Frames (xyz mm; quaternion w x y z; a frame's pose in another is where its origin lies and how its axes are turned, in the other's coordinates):
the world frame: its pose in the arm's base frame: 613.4 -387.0 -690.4 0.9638 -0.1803 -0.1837 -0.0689
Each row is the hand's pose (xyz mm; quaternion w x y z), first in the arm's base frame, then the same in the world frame.
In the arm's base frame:
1: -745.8 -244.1 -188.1 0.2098 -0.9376 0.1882 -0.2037
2: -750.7 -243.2 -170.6 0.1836 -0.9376 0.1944 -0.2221
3: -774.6 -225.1 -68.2 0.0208 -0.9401 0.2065 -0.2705
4: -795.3 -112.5 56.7 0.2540 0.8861 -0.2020 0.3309
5: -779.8 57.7 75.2 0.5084 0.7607 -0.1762 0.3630
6: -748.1 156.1 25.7 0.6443 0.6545 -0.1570 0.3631
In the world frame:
1: -1073.7 -300.2 936.6 0.3507 -0.9162 0.1921 0.0243
2: -1071.7 -306.0 953.7 0.3256 -0.9248 0.1966 0.0059
3: -1056.1 -327.0 1057.2 0.1703 -0.9663 0.1868 -0.0493
4: -1035.4 -267.1 1214.3 0.0994 0.9746 -0.1466 0.1372
5: -1025.4 -112.5 1288.7 0.3602 0.9037 -0.0895 0.2134
6: -1021.4 0.8 1272.0 0.5068 0.8245 -0.0533 0.2458

